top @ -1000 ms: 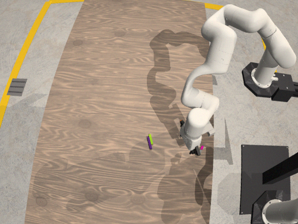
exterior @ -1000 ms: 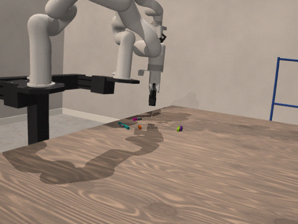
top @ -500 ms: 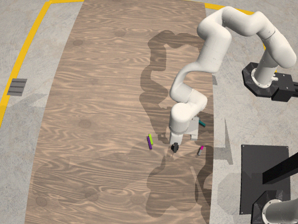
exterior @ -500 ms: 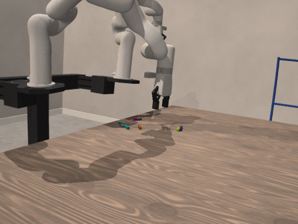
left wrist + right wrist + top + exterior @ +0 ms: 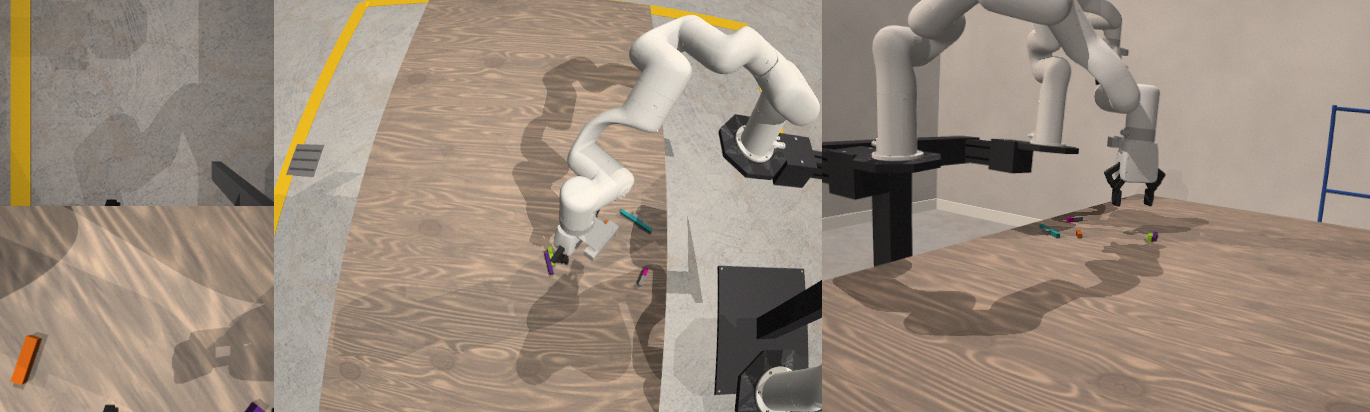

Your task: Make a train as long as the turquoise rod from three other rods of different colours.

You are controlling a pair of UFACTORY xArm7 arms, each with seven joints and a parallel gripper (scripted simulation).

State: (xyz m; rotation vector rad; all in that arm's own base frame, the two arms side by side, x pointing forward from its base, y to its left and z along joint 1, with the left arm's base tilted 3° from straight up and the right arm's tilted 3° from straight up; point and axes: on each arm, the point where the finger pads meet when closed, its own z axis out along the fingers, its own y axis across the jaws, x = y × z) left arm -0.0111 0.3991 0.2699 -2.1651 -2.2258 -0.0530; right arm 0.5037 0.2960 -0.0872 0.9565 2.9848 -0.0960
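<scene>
The lime rod is 50 mm ahead of my right hand and 80 mm below it. The rest, counted from my right hand: magenta rod: 190 mm behind, 30 mm to the left, 80 mm below; orange rod: 100 mm behind, 90 mm to the right, 80 mm below; purple rod: 60 mm ahead, 20 mm to the left, 80 mm below.
</scene>
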